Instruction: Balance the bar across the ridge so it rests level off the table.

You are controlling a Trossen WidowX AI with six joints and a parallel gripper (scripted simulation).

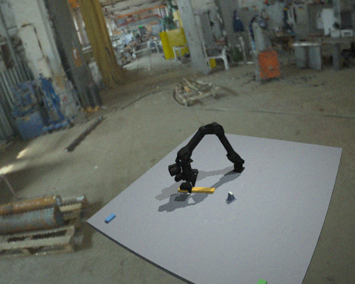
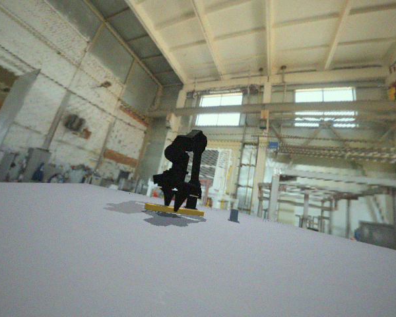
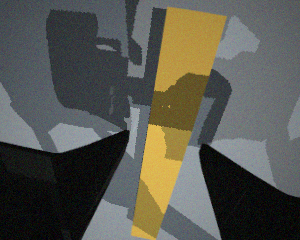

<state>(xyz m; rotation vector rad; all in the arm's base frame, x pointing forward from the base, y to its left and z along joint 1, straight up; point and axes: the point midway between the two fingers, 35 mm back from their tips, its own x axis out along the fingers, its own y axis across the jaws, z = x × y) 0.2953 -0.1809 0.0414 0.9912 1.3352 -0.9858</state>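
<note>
The blue-grey ridge lies 10 mm behind my gripper tip, 280 mm to the left of it and 20 mm above it. Round my gripper tip: green cube (440 mm ahead, 680 mm to the left, 10 mm above); small blue block (440 mm ahead, 320 mm to the right); bar (10 mm behind, 30 mm to the left).
</note>
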